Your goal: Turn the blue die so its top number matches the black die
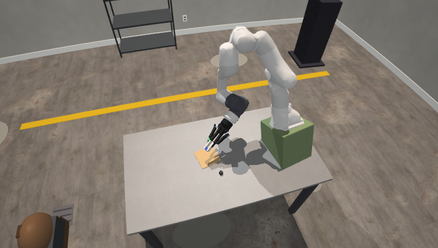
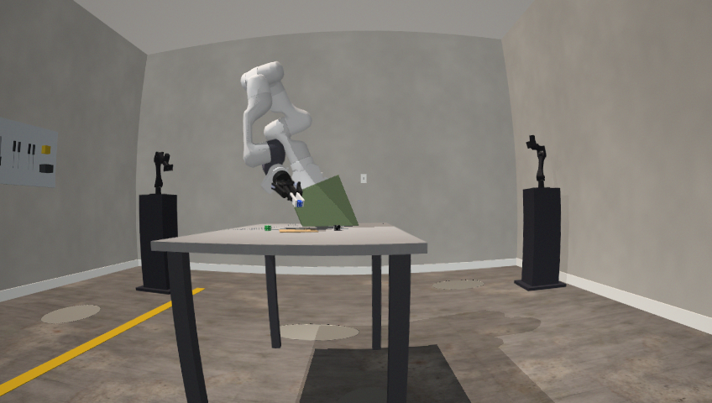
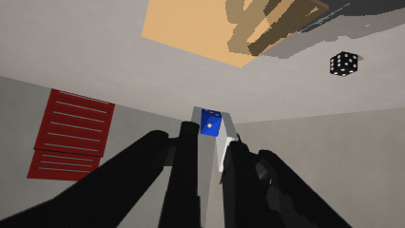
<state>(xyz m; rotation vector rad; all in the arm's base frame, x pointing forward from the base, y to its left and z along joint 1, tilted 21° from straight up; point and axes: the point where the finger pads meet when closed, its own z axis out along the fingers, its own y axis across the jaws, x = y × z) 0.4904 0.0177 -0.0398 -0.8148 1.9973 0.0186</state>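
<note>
Now: the mat 120 mm below my hand, 20 mm ahead of it and 10 mm to the left of it. The rest, counted from my hand: green die: 120 mm to the right, 110 mm below, 20 mm behind; black die: 150 mm to the left, 110 mm below, 50 mm behind; blue die: 20 mm ahead, 10 mm to the left, 10 mm below.
</note>
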